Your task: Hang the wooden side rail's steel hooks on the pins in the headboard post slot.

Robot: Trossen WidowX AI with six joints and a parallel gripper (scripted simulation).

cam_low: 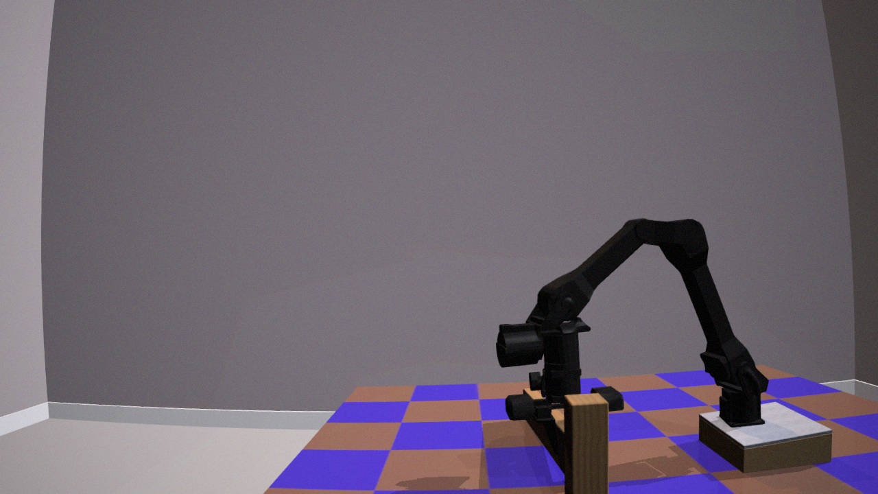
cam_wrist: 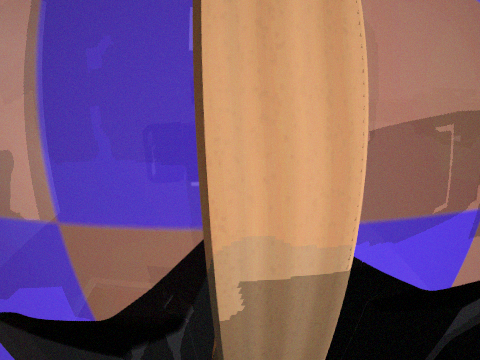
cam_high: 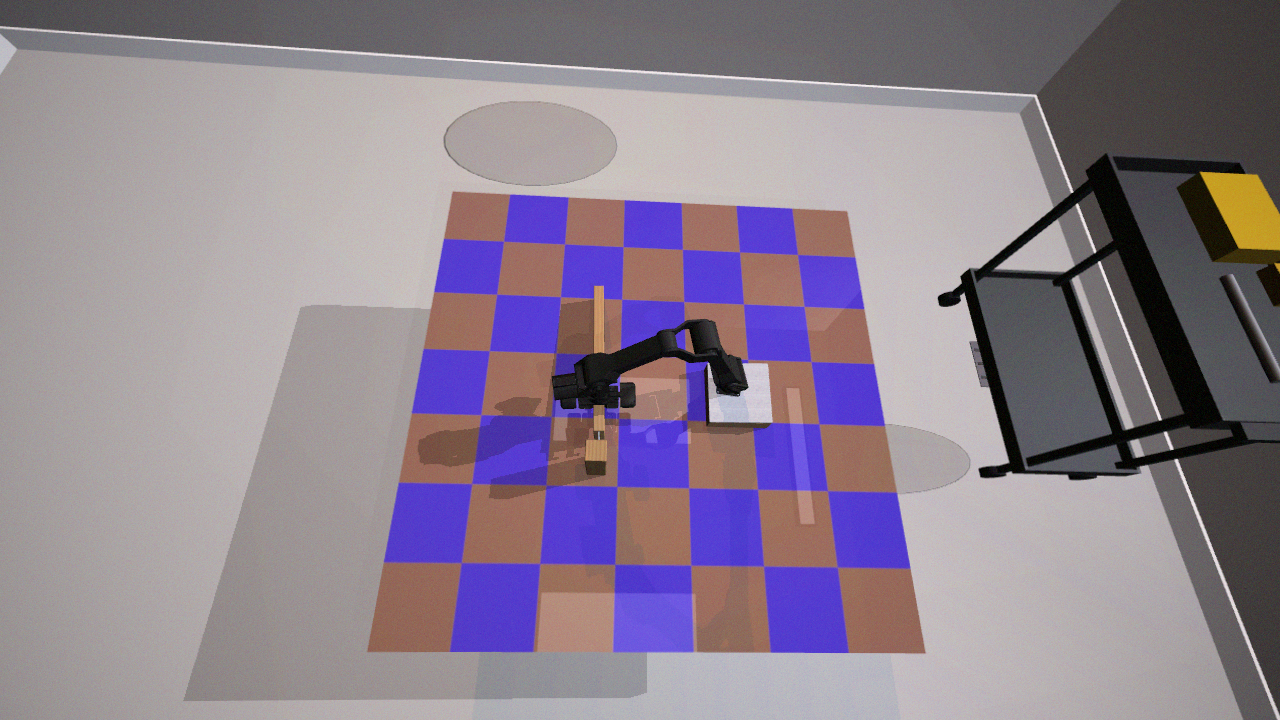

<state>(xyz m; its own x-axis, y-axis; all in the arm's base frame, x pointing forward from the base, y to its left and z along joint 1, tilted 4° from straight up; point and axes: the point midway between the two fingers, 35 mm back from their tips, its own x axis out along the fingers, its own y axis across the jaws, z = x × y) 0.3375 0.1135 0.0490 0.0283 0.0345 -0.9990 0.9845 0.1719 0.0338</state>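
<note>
My gripper tip is 2 cm past the wooden headboard post, 15 cm to the right of it and 4 cm below it.
</note>
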